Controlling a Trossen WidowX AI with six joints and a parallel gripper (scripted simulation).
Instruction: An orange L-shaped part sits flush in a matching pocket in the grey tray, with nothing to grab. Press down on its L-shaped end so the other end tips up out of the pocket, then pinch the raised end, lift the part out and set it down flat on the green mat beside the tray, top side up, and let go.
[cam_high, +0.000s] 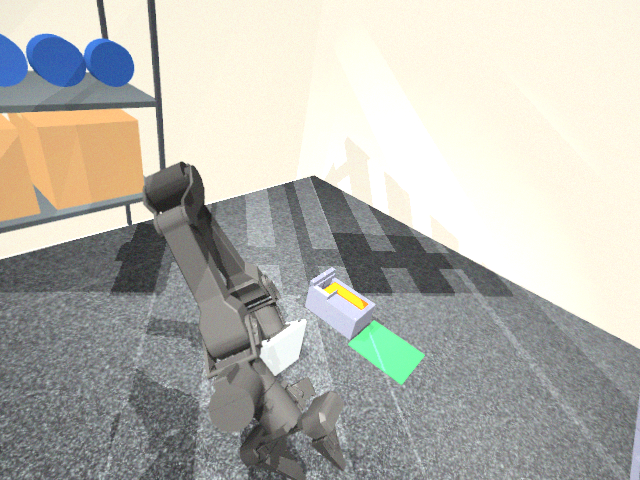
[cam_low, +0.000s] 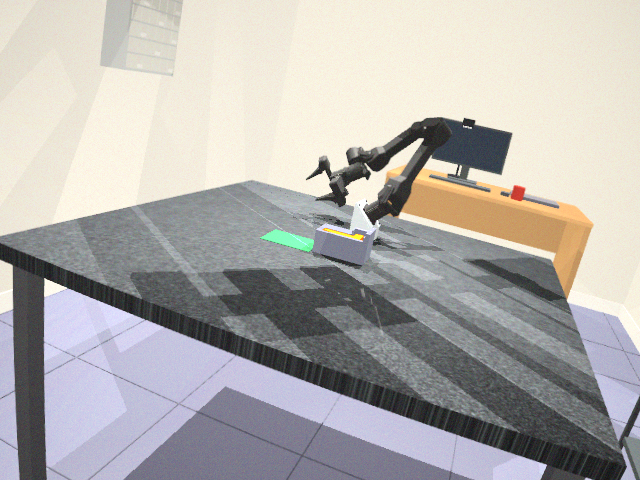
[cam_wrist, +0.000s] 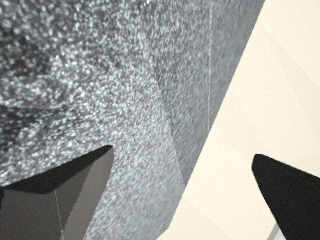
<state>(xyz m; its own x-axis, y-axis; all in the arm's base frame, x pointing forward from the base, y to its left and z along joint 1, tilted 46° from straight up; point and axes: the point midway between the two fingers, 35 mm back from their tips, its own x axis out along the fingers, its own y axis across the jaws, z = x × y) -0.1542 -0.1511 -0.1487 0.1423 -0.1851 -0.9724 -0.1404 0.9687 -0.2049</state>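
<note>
My gripper tip is 390 mm short of the orange L-shaped part, 220 mm to the right of it and 40 mm above it. From my gripper tip the other things lie so: green mat: 370 mm ahead, 50 mm to the left, 100 mm below.
</note>
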